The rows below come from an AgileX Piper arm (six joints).
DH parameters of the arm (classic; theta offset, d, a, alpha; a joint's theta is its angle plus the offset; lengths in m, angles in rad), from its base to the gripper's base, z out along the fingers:
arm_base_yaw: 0 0.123 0 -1.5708
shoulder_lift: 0.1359 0 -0.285 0
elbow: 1.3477 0 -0.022 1.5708
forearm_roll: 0 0.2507 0 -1.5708
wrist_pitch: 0 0 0 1.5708
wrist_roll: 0 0.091 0 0
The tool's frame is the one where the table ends.
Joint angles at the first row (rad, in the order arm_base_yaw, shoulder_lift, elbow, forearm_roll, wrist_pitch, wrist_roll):
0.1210, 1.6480, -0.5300, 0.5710, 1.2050, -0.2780
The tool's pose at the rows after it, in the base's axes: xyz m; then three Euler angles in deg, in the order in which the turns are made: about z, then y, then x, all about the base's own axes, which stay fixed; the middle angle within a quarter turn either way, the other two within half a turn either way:
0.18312 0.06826 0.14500 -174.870 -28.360 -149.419
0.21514 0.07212 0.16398 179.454 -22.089 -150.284
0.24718 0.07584 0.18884 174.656 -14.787 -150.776
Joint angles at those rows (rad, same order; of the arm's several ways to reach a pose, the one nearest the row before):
0.1210, 1.6480, -0.6320, 0.5670, 1.2060, -0.2890
0.1210, 1.6490, -0.7630, 0.5660, 1.2080, -0.3160
0.1210, 1.6490, -0.9040, 0.5650, 1.2020, -0.3260

